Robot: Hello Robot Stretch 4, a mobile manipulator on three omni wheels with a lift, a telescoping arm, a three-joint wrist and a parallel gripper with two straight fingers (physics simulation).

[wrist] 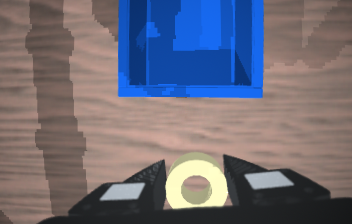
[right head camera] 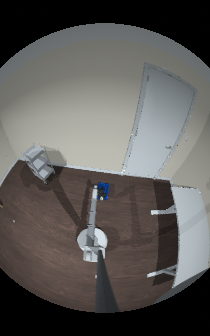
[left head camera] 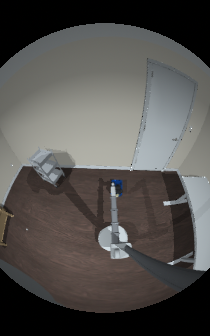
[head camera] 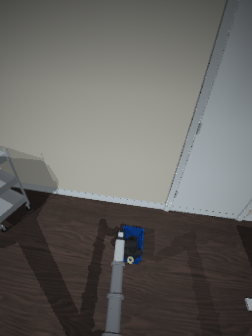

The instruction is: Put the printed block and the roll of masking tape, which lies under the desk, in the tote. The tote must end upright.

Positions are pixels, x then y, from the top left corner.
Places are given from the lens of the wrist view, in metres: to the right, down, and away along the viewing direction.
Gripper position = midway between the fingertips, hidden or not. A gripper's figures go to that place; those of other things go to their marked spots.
my gripper (wrist: 195,172): 0.01, 0.05, 0.17
blue tote (wrist: 221,56): 0.09, -0.10, 0.40
roll of masking tape (wrist: 195,163): 0.01, 0.04, 0.16
The marked spots on the roll of masking tape and the blue tote are 0.29 m apart.
